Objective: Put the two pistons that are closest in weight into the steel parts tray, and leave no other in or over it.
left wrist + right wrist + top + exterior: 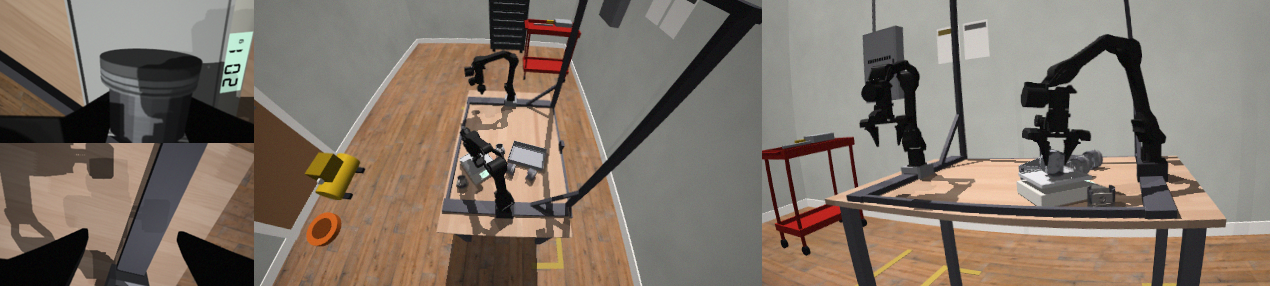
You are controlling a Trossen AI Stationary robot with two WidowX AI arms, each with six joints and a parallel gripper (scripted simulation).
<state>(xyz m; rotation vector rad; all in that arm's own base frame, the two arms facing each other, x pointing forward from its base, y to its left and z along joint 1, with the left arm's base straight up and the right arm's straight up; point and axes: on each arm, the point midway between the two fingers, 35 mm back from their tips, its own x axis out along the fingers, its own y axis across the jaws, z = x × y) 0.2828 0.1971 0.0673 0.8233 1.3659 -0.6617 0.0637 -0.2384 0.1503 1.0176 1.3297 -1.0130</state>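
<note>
Now: the scale plate 1 cm to the right of my left hand and 7 cm below it. Round my left hand: steel parts tray (34 cm behind, 10 cm to the right, 12 cm below); then white scale (1 cm behind, 9 cm below).
</note>
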